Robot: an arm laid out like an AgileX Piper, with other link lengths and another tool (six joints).
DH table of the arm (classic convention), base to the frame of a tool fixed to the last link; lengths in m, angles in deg. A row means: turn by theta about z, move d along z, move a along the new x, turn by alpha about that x. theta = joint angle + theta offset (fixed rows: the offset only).
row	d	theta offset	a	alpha
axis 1	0.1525	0.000	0.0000	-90.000
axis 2	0.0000	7.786	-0.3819	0.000
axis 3	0.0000	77.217	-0.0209	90.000
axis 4	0.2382	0.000	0.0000	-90.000
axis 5	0.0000	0.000	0.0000	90.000
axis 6	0.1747	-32.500	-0.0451	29.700
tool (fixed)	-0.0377	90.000	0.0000	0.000
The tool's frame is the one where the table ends.
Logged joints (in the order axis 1, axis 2, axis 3, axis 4, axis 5, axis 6), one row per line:
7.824 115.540 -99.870 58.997 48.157 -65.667
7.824 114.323 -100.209 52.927 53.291 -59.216
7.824 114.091 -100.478 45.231 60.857 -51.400
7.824 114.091 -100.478 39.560 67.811 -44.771
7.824 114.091 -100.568 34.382 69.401 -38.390
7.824 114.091 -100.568 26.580 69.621 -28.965
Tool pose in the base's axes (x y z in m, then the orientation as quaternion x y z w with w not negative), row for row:
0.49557 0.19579 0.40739 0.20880 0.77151 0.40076 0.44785
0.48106 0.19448 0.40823 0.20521 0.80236 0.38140 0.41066
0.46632 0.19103 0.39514 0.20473 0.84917 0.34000 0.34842
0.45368 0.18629 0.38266 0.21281 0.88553 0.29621 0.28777
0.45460 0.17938 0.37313 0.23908 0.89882 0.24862 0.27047
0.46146 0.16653 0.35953 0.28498 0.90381 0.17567 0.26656
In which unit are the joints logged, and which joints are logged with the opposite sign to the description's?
The joints are logged in degrees. Opposite sign: none.
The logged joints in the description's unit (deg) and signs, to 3 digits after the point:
7.824 115.540 -99.870 58.997 48.157 -65.667
7.824 114.323 -100.209 52.927 53.291 -59.216
7.824 114.091 -100.478 45.231 60.857 -51.400
7.824 114.091 -100.478 39.560 67.811 -44.771
7.824 114.091 -100.568 34.382 69.401 -38.390
7.824 114.091 -100.568 26.580 69.621 -28.965

